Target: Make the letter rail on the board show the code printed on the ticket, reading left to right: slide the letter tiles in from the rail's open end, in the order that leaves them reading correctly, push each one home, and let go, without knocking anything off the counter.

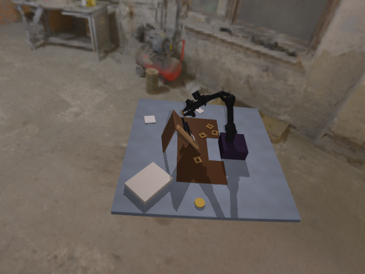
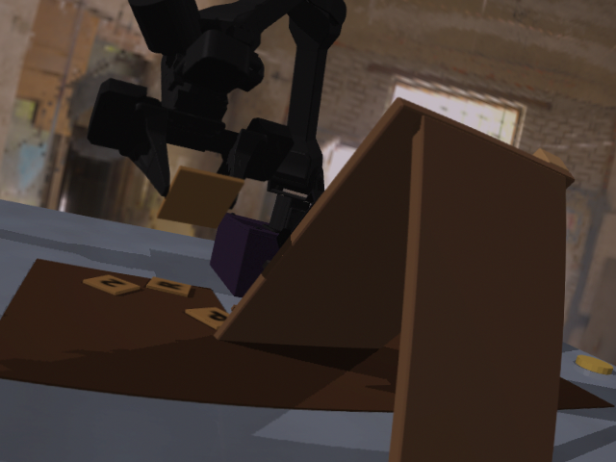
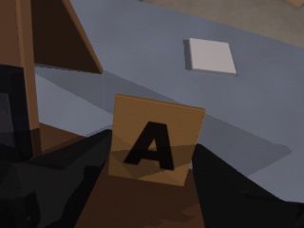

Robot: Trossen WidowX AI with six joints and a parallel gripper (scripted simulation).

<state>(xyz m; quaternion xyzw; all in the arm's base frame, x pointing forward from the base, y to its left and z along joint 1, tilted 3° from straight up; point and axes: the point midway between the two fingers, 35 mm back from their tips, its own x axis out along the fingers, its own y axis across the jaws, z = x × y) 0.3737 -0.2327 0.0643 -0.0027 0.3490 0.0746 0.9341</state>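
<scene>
Right now the white ticket is 210 mm to the left of my gripper tip, 90 mm behind it and 80 mm below it. The rest, counted from my gripper tip: yellow disc 780 mm to the left, 150 mm below, 130 mm behind; then brown mat 240 mm to the left, 190 mm behind, 160 mm below.
</scene>
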